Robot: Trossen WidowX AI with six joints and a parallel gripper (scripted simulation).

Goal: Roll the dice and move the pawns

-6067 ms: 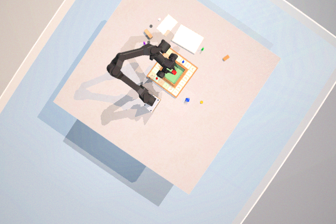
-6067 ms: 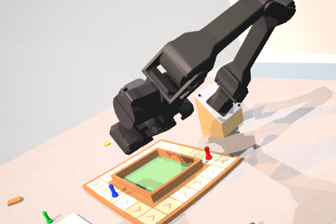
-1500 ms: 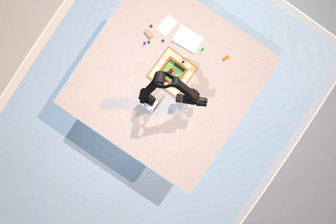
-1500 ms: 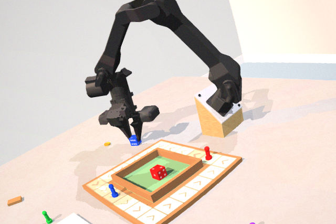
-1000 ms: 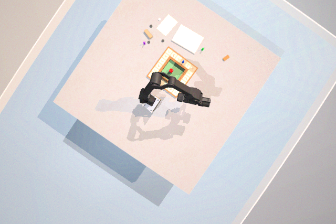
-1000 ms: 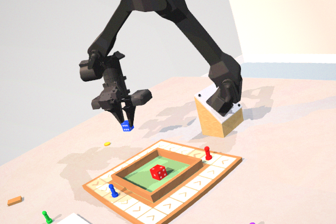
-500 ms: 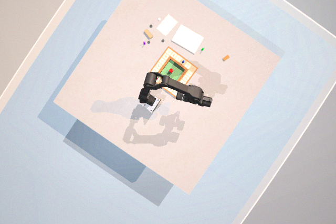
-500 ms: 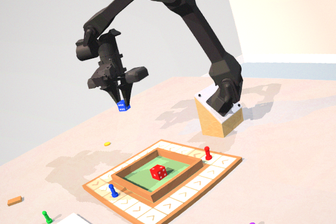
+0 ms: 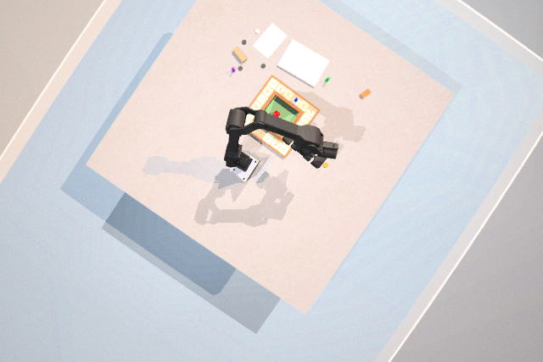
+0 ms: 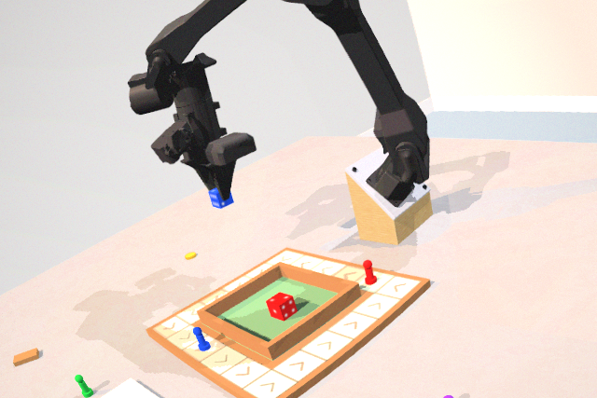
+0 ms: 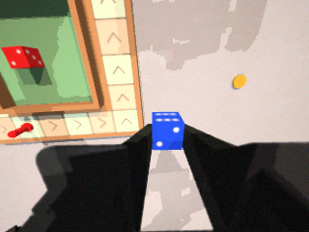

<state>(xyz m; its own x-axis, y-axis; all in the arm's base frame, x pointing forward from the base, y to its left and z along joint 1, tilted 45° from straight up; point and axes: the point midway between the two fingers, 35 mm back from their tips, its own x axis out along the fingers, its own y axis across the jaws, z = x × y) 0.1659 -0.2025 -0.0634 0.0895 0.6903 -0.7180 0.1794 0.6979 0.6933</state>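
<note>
Right now my gripper tip is 10 mm past the red pawn, 240 mm to the right of it and 100 mm above it. Round my gripper tip: blue pawn 200 mm ahead, 130 mm to the left, 100 mm below; then green tray 90 mm ahead, 160 mm to the left, 120 mm below; then yellow disc 150 mm to the right, 120 mm below.
</note>
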